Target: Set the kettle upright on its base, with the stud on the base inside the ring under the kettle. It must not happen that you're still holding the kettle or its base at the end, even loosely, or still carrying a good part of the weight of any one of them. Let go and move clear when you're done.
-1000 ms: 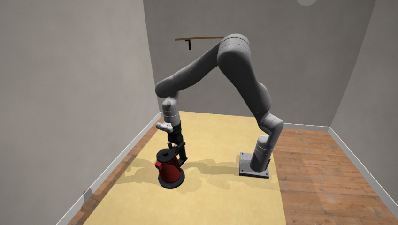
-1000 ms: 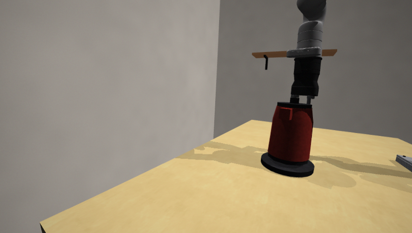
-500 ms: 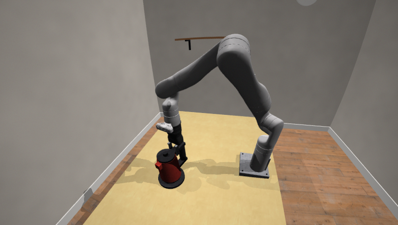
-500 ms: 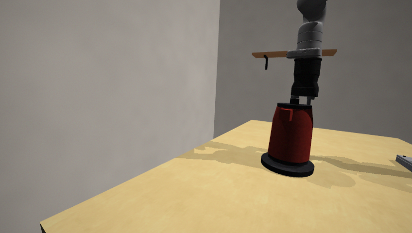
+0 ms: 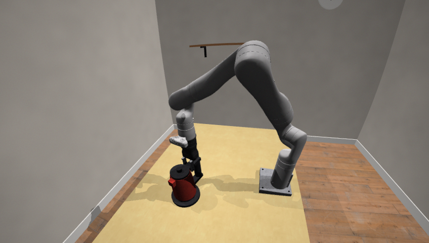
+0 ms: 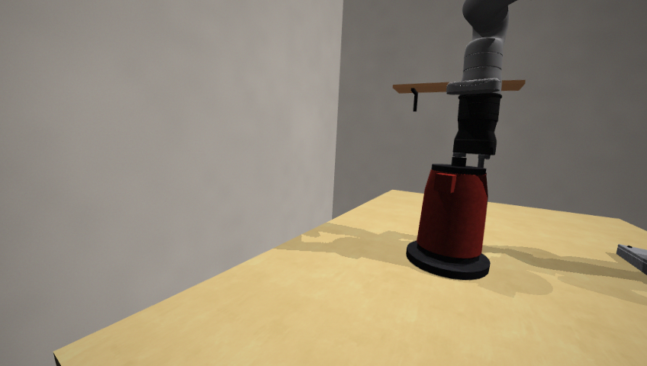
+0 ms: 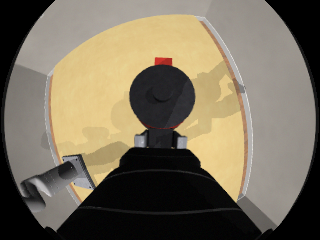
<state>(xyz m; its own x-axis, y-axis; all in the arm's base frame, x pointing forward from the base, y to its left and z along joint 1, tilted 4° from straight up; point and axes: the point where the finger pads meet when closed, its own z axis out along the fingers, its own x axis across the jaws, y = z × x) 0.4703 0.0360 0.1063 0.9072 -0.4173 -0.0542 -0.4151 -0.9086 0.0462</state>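
Now: the red kettle 5 cm below my hand, 3 cm to the left of it and 1 cm ahead of it. The rest, counted from my hand: round black base (15 cm below, 6 cm to the left, 3 cm ahead).
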